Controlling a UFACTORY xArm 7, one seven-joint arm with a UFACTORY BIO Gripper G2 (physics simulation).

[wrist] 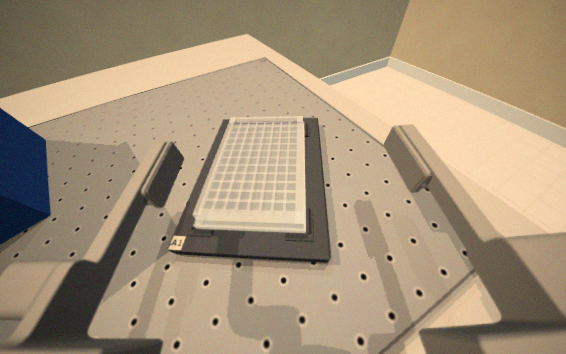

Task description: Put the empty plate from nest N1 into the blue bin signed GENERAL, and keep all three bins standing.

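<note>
A plate (256,183) and a dark nest (232,244) share the scene with the gripper (281,141).
</note>
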